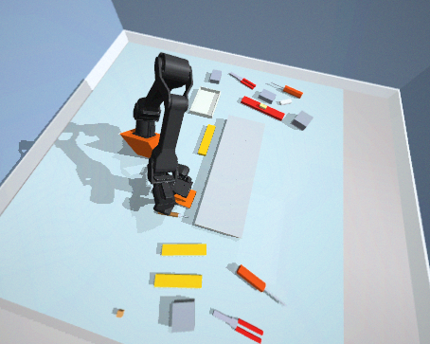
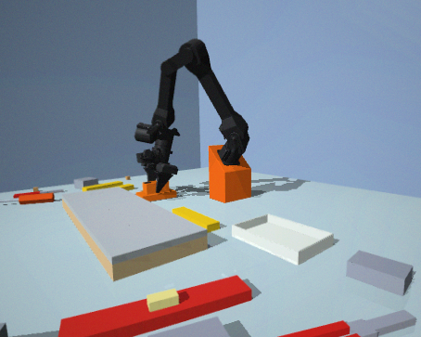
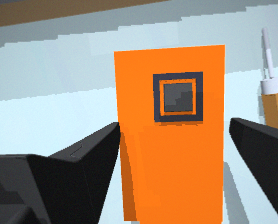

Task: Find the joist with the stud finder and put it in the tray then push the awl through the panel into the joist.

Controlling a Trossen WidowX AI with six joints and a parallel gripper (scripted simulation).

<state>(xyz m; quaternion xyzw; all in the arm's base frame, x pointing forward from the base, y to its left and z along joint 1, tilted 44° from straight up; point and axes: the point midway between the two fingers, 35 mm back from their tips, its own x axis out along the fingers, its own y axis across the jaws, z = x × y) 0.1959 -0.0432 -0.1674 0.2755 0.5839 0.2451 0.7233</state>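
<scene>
Now: the orange stud finder 2 cm above my gripper tip. The rest, counted from my gripper tip: brown-handled awl 7 cm to the right, 2 cm below, 1 cm ahead; then red level 57 cm to the left, 19 cm ahead, 1 cm below; then white tray 49 cm to the left, 10 cm behind, 1 cm below.
</scene>
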